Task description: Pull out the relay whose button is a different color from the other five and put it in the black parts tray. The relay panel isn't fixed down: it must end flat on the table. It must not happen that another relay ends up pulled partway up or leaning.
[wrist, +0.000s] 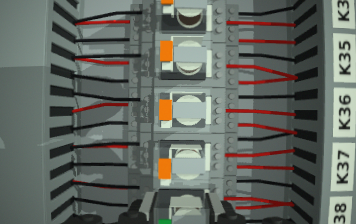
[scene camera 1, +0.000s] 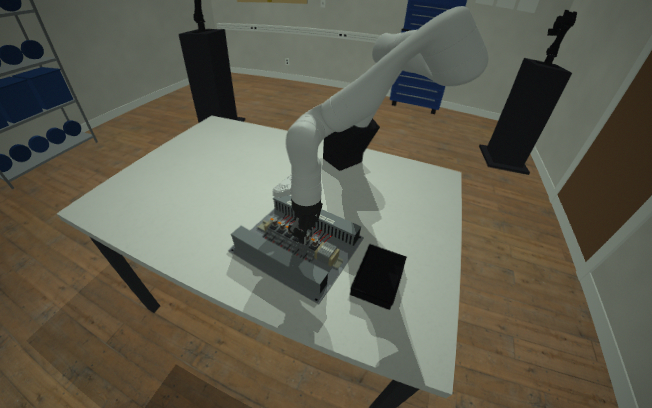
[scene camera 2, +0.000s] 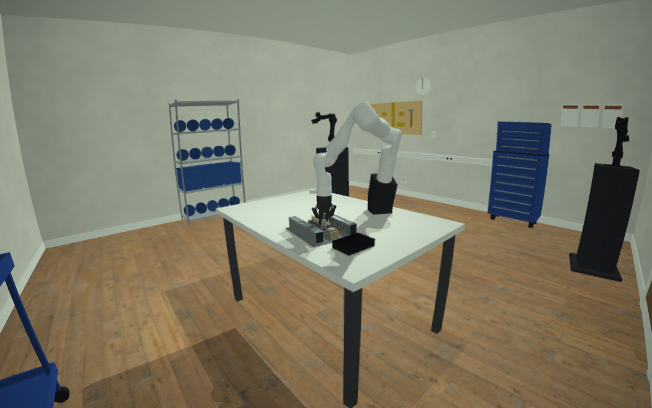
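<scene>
Grey relay panel [scene camera 1: 283, 260], [wrist: 51, 51], [scene camera 2: 312, 234]. Black parts tray [scene camera 1: 379, 278]; out of frame in the wrist view. The gripper [scene camera 1: 306, 239].
</scene>
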